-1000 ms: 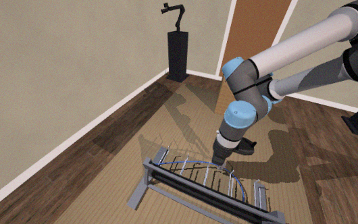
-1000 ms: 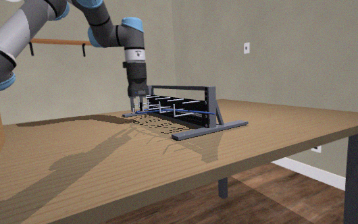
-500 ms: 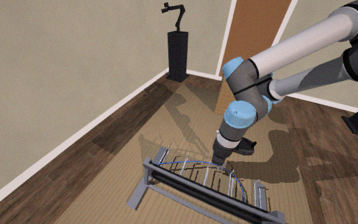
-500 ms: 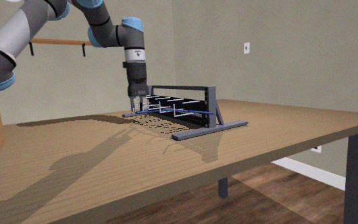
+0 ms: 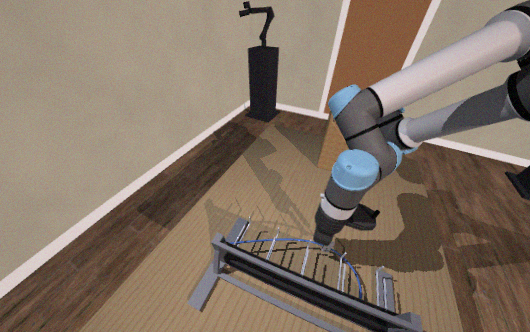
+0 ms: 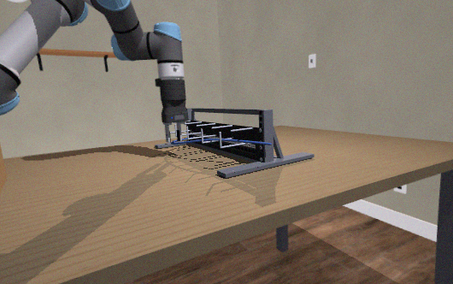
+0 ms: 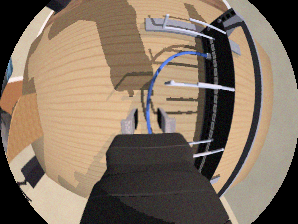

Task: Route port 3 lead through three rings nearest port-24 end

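The grey rack is 150 mm ahead of my hand and 30 mm to the right of it.
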